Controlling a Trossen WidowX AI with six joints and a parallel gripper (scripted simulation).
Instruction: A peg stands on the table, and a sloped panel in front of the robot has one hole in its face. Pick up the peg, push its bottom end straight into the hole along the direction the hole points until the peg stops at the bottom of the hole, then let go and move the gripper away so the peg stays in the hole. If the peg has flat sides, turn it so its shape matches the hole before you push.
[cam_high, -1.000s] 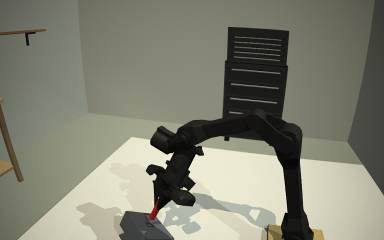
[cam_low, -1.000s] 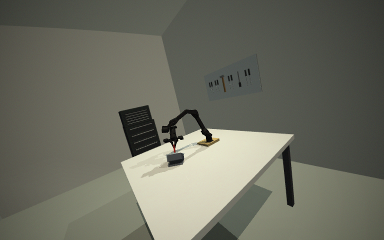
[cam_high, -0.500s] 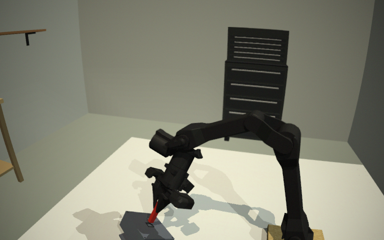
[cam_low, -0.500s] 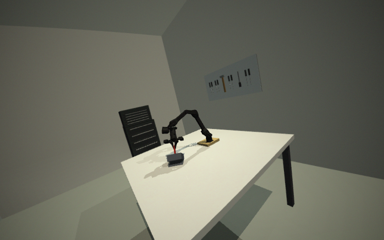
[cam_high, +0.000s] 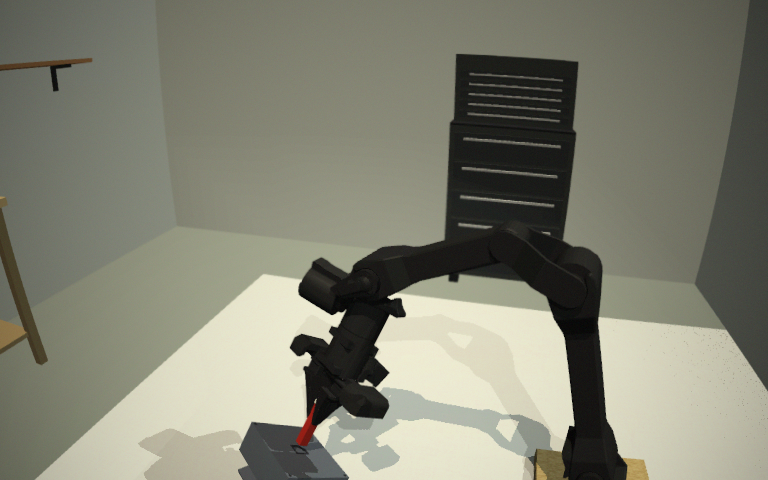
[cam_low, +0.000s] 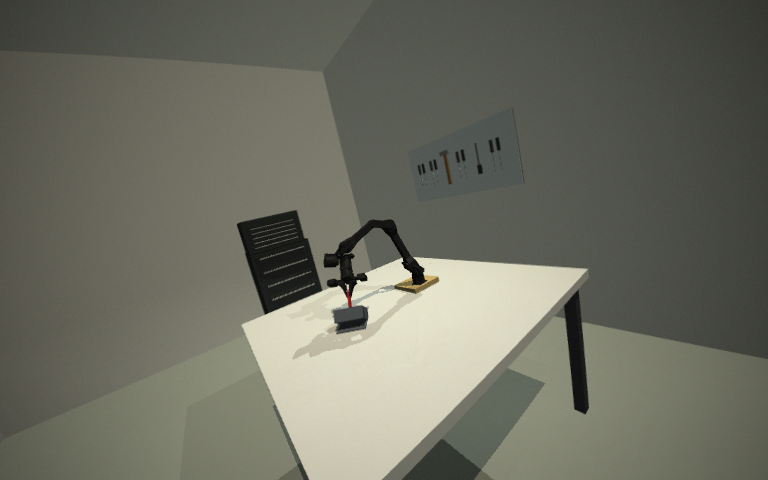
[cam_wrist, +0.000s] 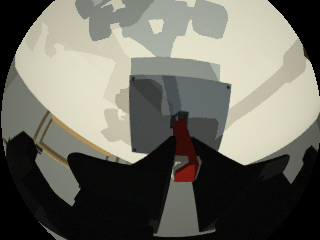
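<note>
My gripper tip is now 30 mm short of the grey sloped panel, 30 mm to the right of it and 70 mm above it. Also, from my gripper tip: red peg (10 mm behind, 10 mm to the right, 10 mm above).
</note>
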